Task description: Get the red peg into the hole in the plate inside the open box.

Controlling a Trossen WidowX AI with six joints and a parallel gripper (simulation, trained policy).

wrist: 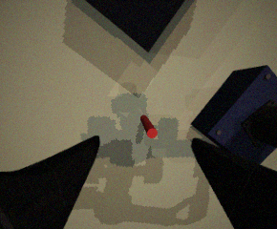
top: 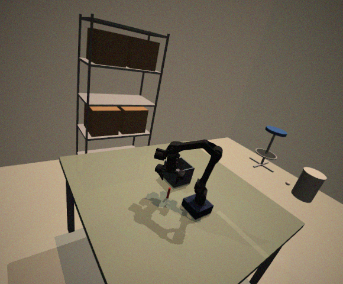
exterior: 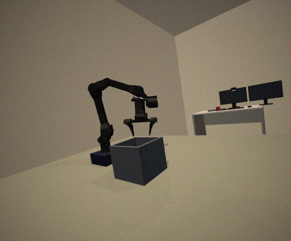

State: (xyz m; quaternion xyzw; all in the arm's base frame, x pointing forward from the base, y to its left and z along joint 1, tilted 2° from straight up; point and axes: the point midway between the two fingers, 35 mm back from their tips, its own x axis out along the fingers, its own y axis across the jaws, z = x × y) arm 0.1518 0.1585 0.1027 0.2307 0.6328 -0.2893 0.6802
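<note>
Right now my gripper tip is 20 mm past the red peg, 10 mm to the left of it and 80 mm above it.
</note>
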